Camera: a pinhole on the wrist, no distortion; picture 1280 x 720 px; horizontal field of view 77.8 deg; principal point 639.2 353.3 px. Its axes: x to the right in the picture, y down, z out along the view. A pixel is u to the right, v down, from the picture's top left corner.
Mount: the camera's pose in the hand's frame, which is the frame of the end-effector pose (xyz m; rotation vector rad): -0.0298 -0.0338 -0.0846 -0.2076 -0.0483 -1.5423
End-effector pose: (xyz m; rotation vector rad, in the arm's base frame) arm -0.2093 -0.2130 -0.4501 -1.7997 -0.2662 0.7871
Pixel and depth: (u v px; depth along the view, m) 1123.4 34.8 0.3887
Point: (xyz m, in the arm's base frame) -0.4947 0.0562 -0.2727
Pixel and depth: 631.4 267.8 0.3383
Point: -0.3959 -0.0497 -0.5046
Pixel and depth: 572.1 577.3 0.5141
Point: -0.3537 0.1406 -0.6706
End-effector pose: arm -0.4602 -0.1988 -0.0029 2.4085 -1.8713 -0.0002
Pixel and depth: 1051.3 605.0 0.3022
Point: -0.3147 -0.2787 -0.2337
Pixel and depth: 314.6 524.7 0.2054
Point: -0.5384 -0.2574 -0.0935
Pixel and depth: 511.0 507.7 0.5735
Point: -0.6000 -0.3996 -0.4342
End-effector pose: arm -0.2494 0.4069 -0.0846 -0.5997 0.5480 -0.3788
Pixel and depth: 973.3 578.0 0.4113
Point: 0.0271 0.3817 0.1820
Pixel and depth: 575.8 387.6 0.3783
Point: -0.0573 0.5594 0.0645
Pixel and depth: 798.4 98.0 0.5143
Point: -0.1051 0.6266 0.3147
